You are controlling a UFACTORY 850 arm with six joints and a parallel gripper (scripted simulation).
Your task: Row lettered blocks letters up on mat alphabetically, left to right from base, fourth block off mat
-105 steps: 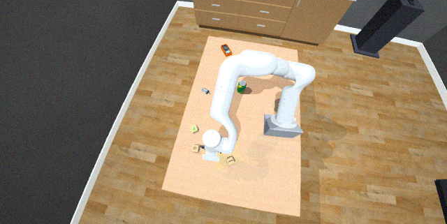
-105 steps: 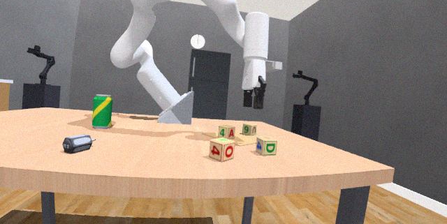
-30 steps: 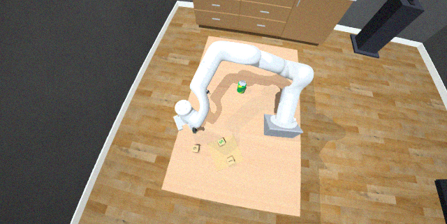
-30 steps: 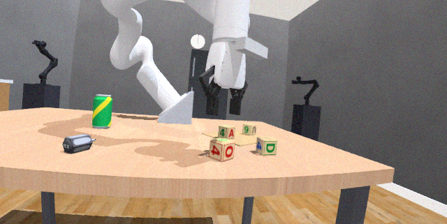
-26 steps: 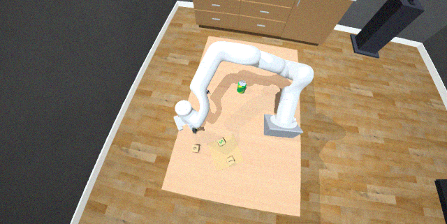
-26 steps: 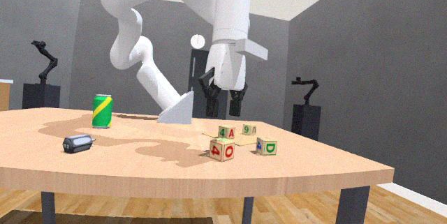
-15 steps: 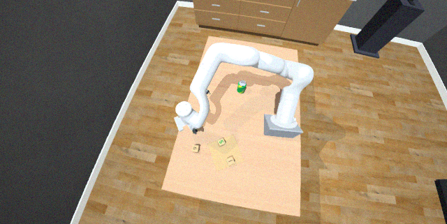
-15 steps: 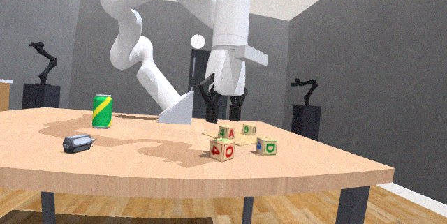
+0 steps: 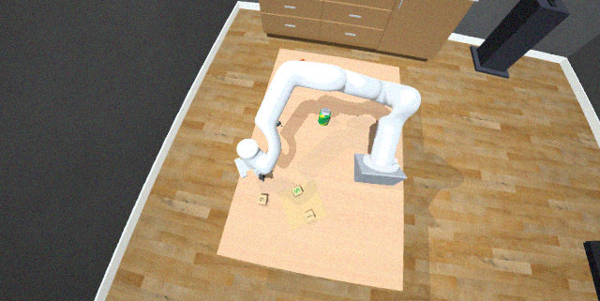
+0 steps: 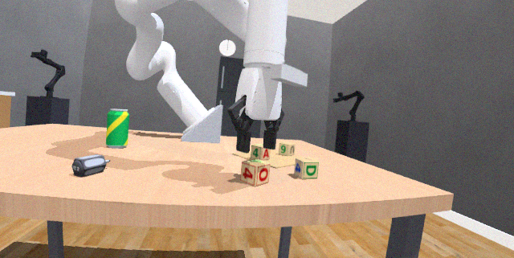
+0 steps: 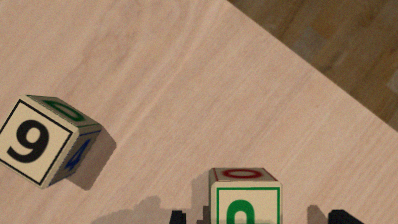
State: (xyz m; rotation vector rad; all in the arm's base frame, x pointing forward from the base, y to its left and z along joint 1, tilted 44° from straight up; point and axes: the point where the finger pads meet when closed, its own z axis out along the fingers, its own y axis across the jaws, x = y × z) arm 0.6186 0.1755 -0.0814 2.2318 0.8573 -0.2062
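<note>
The tan mat lies 26 cm behind my hand, 10 cm to the left of it and 8 cm below it. Round my hand: grey device (33 cm to the right, 6 cm below); yellow can (27 cm behind, 41 cm to the right, 2 cm below).
</note>
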